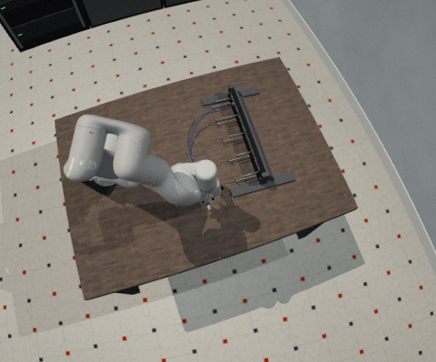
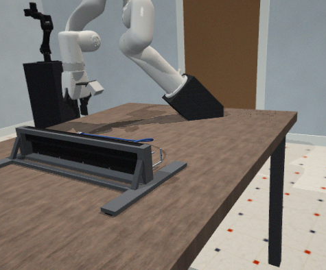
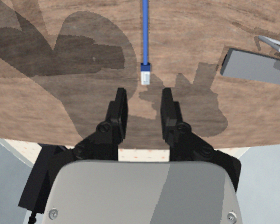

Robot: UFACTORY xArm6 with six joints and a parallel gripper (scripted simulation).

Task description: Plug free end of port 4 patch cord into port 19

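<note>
The plug lies 9 cm below my hand and 2 cm to the right of it.
</note>
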